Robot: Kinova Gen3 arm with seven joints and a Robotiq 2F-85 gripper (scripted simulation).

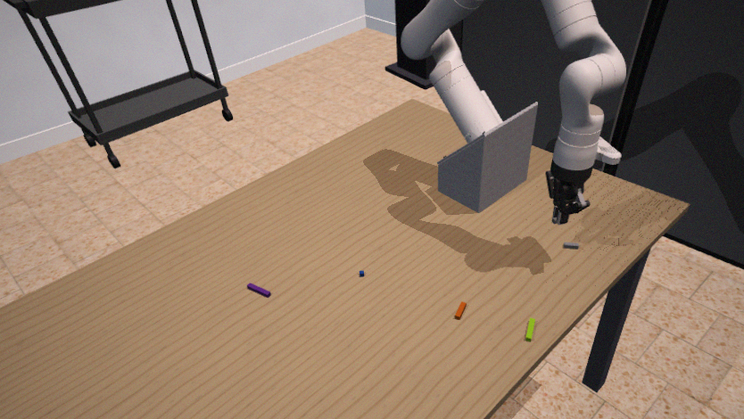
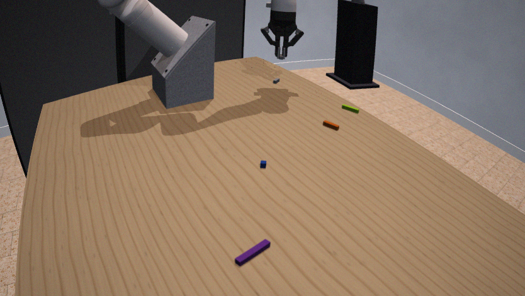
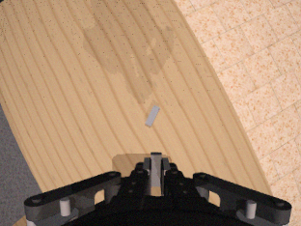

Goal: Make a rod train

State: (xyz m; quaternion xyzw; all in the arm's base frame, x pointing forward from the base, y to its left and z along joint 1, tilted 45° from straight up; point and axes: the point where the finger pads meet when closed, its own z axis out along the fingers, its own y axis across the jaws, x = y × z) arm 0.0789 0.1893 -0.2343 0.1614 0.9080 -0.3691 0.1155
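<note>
The orange rod is 28 cm ahead of my hand, 1 cm to the right of it and 11 cm below it. Also, from my hand: lime rod (21 cm ahead, 11 cm to the left, 11 cm below); then purple rod (58 cm ahead, 33 cm to the right, 11 cm below); then blue rod (38 cm ahead, 22 cm to the right, 11 cm below).
</note>
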